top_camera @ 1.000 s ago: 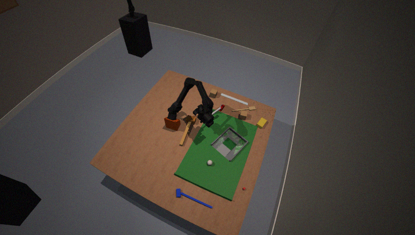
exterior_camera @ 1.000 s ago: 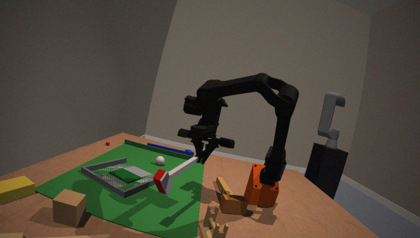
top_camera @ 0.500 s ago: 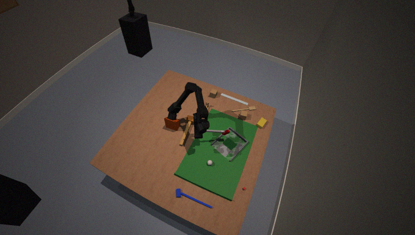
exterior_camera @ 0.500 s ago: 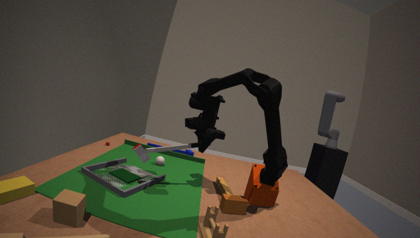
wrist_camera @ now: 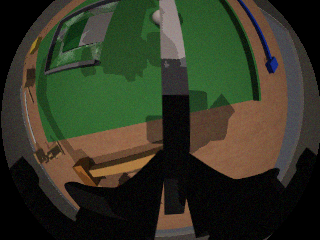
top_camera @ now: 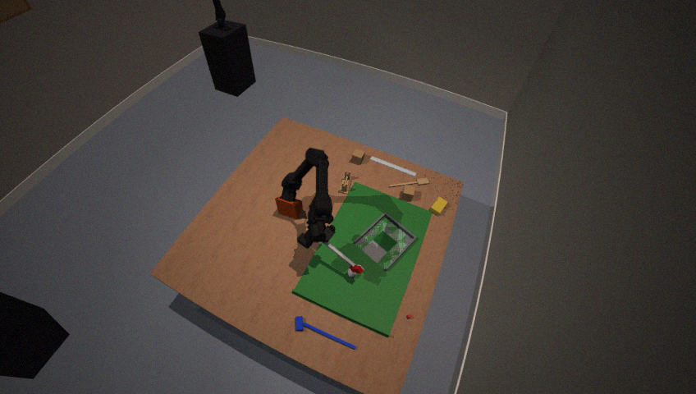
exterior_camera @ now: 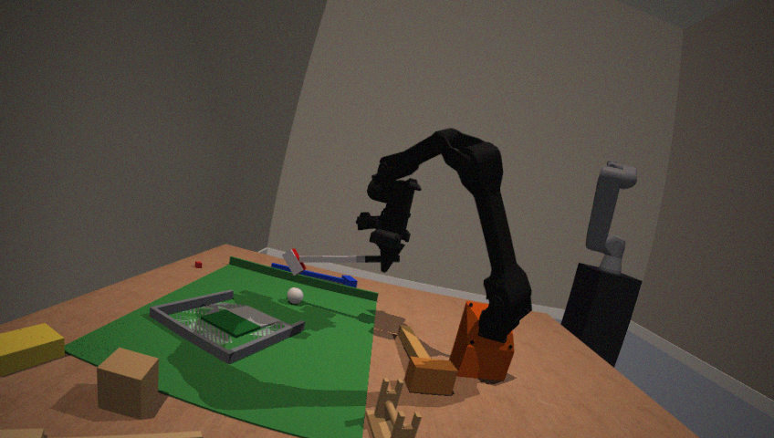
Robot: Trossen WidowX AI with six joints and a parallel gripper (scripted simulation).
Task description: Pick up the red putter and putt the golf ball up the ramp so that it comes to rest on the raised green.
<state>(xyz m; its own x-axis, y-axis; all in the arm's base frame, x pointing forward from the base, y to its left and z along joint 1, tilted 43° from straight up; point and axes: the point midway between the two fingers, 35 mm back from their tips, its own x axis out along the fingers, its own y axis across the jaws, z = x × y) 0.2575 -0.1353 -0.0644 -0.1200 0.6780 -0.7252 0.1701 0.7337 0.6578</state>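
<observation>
The red putter lies 12 cm ahead of my gripper tip and 2 cm to the right of it. Round my gripper tip: grey walled frame (28 cm ahead, 23 cm to the left, 14 cm below); then white golf ball (21 cm ahead, 12 cm below, 3 cm to the right); then blue putter (34 cm to the right, 22 cm ahead, 13 cm below).
</observation>
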